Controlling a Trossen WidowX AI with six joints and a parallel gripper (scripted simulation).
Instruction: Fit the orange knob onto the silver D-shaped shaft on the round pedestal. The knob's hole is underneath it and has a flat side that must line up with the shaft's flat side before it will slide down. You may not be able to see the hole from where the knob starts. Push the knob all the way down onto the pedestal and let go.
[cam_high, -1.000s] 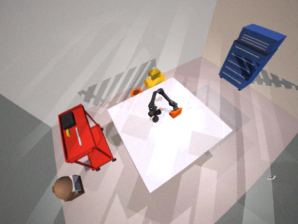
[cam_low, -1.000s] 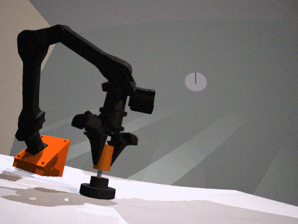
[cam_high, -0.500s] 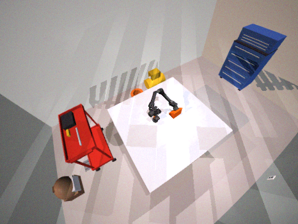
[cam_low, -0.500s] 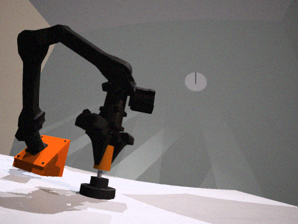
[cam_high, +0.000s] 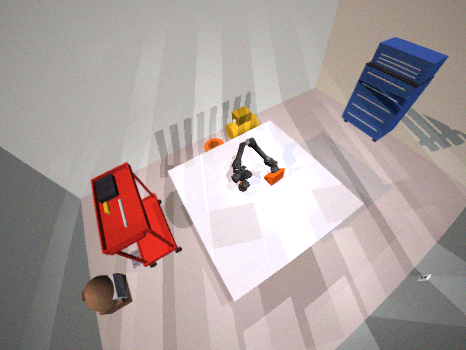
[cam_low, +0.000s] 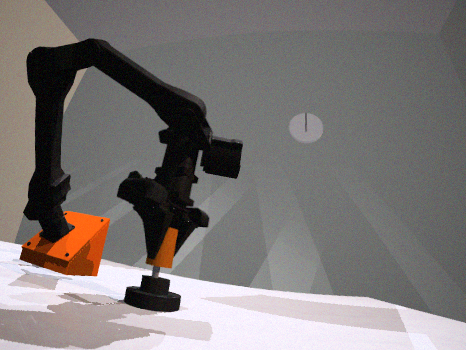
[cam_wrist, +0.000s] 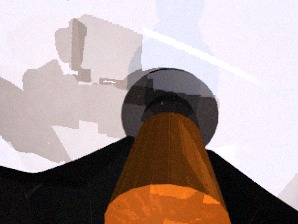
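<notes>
My gripper tip is now 3 cm below the orange knob. From my gripper tip the other things lie so: round black pedestal 4 cm below.
</notes>
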